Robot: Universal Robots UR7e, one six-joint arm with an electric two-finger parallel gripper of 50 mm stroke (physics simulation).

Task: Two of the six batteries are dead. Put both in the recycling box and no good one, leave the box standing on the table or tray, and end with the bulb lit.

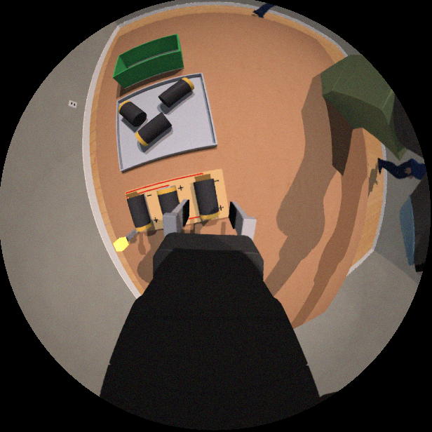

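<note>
Three black batteries with yellow ends, a left one, a middle one and a right one, lie side by side on the tan holder board. The bulb at the board's lower left corner shows bright yellow. Three more batteries lie on the grey tray. The green recycling box stands upright behind the tray; no battery shows in its visible part. My gripper is open and empty, above the board's front edge near the right battery. Its left finger hides part of the middle battery.
A dark green block-like object is at the right, beside long shadows on the brown table mat. A light wooden strip and pale edge border the table. People in dark blue show partly beyond the right and top edges.
</note>
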